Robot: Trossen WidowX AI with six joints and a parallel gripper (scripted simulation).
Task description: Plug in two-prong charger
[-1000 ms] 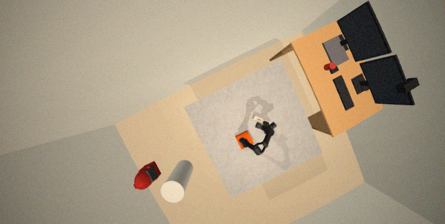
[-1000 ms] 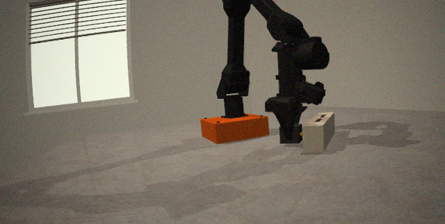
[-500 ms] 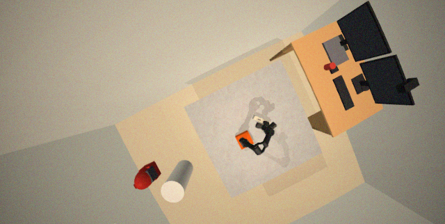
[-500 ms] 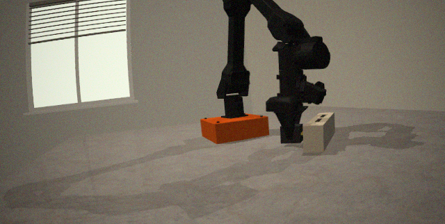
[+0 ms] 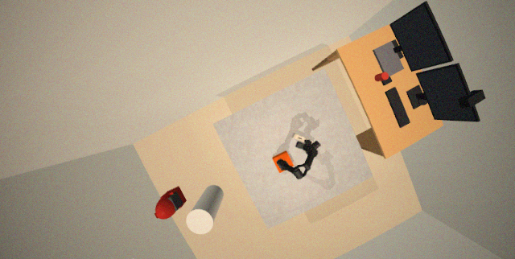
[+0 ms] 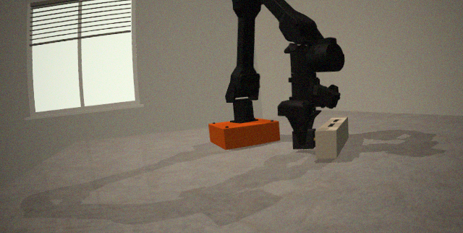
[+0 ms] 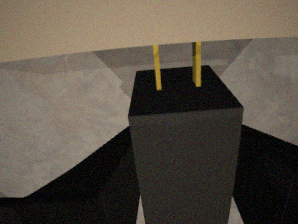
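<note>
My gripper tip is now 1 cm to the right of the black two-prong charger, 1 cm below it and 1 cm short of it.
</note>
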